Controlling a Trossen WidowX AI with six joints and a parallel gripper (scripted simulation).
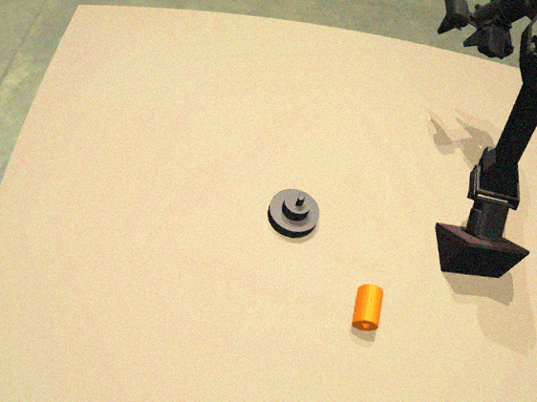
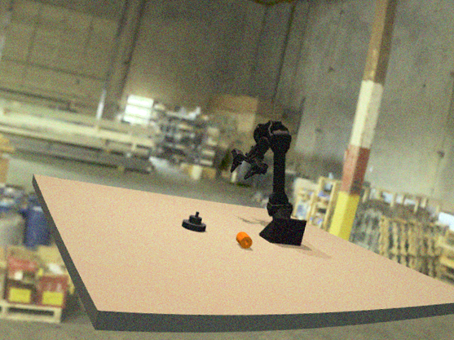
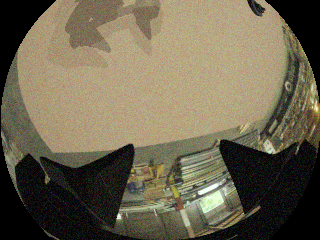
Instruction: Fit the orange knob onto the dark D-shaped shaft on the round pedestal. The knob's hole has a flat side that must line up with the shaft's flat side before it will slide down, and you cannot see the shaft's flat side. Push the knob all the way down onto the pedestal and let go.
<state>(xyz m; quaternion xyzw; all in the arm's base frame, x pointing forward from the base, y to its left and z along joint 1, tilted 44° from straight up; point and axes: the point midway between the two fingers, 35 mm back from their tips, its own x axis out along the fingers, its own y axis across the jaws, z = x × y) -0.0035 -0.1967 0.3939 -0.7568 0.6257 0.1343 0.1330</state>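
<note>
Right now the orange knob is 55 cm to the left of my gripper tip, 25 cm ahead of it and 15 cm below it. Also, from my gripper tip: pedestal (38 cm to the left, 35 cm ahead, 14 cm below).
</note>
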